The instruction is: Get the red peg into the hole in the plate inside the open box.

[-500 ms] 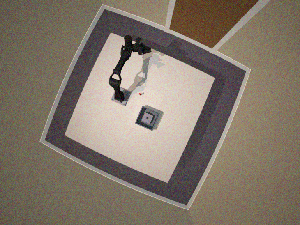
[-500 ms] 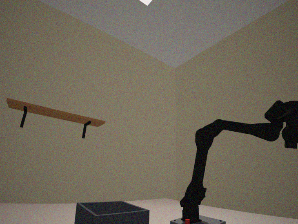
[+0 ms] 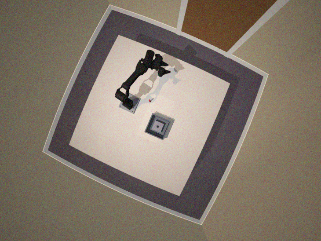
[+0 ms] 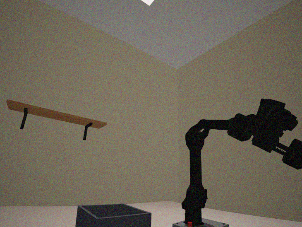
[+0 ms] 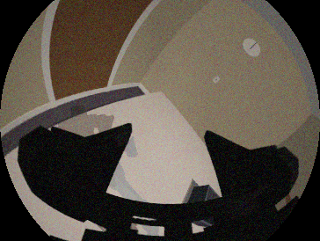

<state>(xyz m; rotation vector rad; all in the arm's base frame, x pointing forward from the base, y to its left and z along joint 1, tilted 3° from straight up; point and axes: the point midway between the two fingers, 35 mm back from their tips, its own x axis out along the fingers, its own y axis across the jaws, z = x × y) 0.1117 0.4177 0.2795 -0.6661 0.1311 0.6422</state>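
The red peg lies 1 cm behind my gripper tip, 28 cm to the right of it and 24 cm below it. Also, from my gripper tip: dark grey box: 20 cm ahead, 44 cm to the right, 25 cm below; plate: 20 cm ahead, 44 cm to the right, 23 cm below.
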